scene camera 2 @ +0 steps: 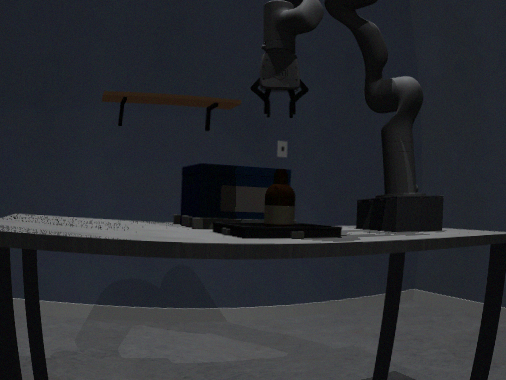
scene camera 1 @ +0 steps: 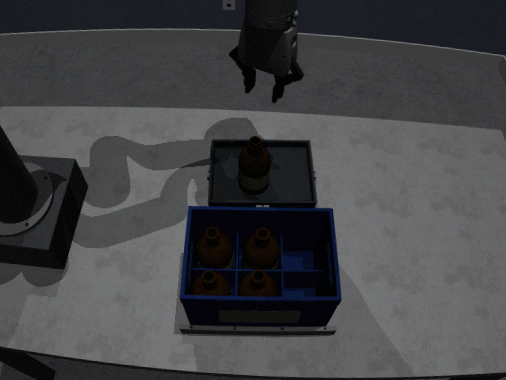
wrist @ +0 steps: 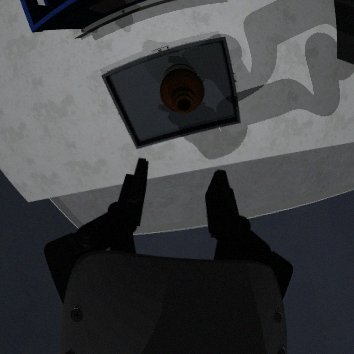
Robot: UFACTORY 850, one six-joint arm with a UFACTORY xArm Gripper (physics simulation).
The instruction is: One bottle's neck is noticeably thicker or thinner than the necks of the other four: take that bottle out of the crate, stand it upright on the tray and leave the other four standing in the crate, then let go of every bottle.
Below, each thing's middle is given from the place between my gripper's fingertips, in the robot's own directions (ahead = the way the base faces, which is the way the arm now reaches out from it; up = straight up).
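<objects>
I can see the pale strip (scene camera 1: 197, 329), and it's 380 mm to the right of my hand, 40 mm ahead of it, and 270 mm below it.
</objects>
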